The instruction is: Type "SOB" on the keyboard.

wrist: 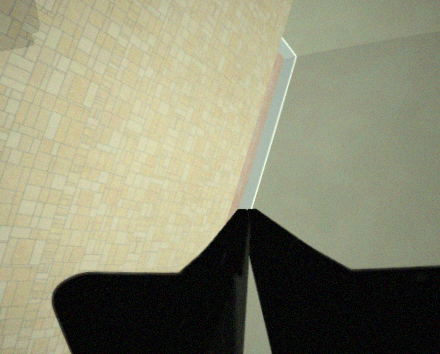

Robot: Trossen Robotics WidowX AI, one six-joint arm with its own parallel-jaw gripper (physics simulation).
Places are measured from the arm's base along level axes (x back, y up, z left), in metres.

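Pixels of known places: gripper, fingertip midpoint: [246, 218].
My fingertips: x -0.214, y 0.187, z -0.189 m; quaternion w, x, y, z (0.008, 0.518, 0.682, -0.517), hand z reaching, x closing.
Observation:
Behind a point stands the place of what it marks.
My gripper [246, 218] {y 0.187, x -0.214, z -0.189 m} shows at the bottom of the wrist view as two black fingers. It is shut, with the fingertips touching and nothing held between them. The tips stand in front of the lower end of a pale strip along the wall. The keyboard does not show in this view.
A surface of small beige tiles [125, 150] {y -0.185, x -0.266, z -0.271 m} fills the left side, tilted in view. A grey-blue strip [272, 125] with a white edge and a reddish band runs along its right border. A plain grey-green wall [360, 150] is at the right. A shadow lies at the top left.

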